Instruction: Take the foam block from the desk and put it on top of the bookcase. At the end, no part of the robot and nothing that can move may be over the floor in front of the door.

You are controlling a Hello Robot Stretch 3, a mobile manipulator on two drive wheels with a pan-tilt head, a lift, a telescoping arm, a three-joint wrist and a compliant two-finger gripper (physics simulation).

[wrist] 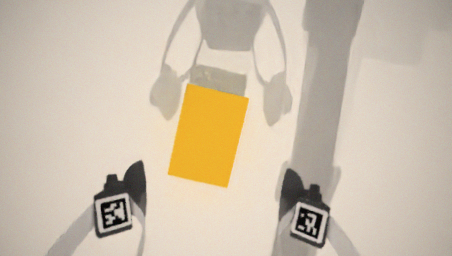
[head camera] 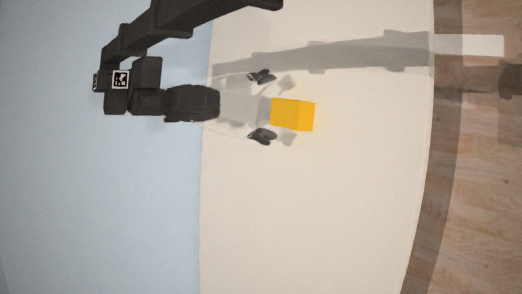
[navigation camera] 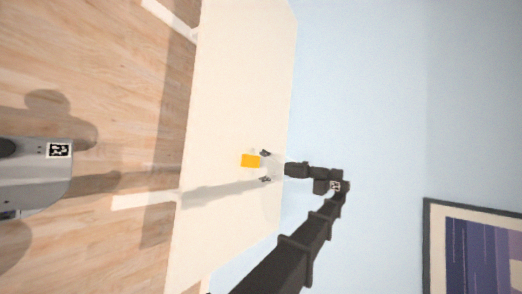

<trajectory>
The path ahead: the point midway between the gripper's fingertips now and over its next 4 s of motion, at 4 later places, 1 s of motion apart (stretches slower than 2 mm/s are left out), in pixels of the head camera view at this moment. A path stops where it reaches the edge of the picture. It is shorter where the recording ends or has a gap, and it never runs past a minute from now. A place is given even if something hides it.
My gripper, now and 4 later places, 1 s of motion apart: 274, 107; 302, 108; 308, 109; 289, 107; 273, 106
</trajectory>
